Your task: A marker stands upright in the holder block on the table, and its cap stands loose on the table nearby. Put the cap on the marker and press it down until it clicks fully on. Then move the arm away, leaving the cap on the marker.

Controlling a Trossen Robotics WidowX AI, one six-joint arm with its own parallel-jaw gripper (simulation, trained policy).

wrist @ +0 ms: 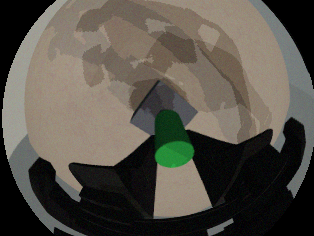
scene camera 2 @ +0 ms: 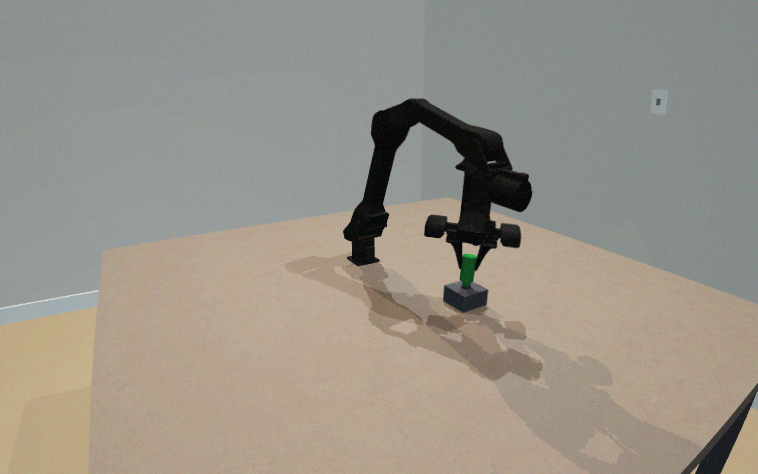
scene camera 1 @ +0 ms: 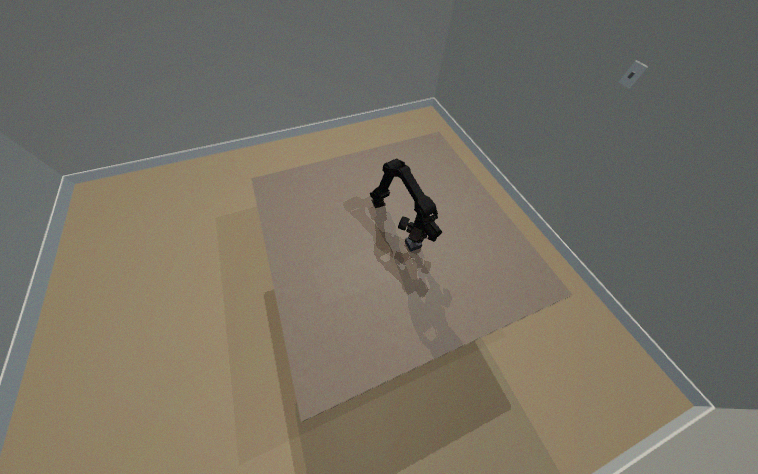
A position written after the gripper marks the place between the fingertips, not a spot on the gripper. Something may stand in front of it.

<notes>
In view: the gripper [scene camera 2: 467, 269] and a green marker cap [wrist: 173, 148].
The gripper is seen too in the wrist view [wrist: 170, 136].
</notes>
